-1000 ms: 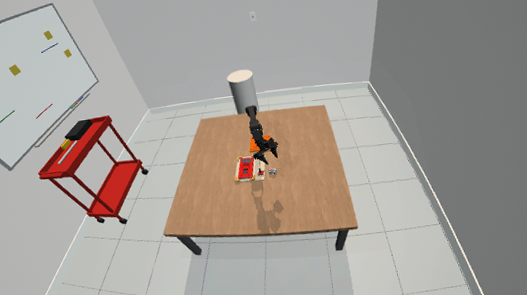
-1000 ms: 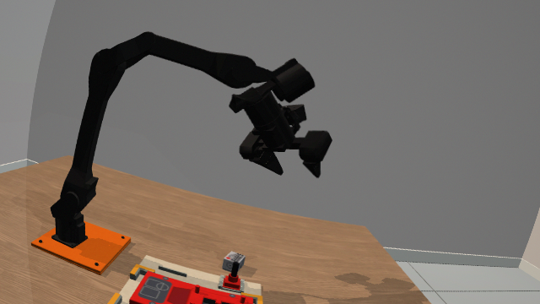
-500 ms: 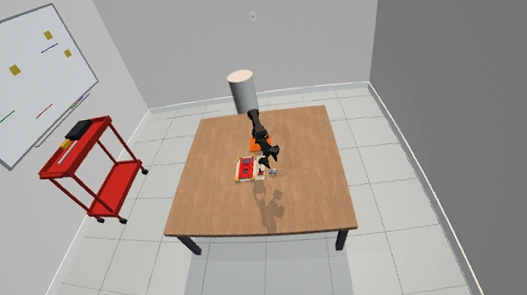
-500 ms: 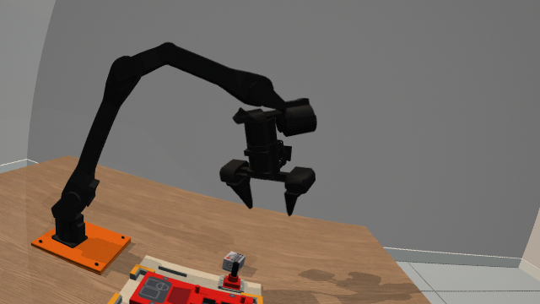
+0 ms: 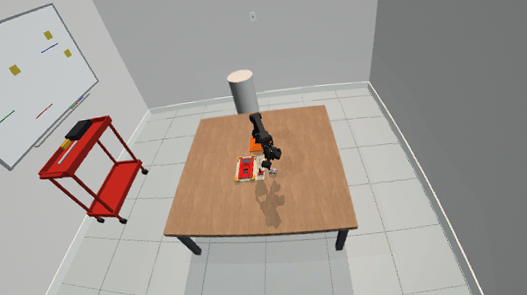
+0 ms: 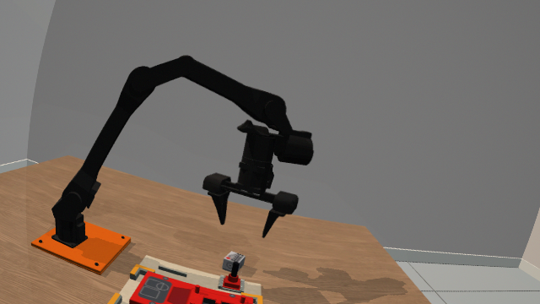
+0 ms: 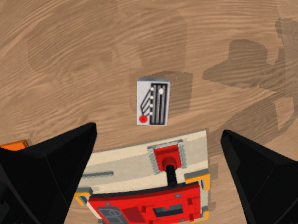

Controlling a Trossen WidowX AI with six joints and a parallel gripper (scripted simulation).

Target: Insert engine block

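The engine block is 80 mm below my gripper tip.
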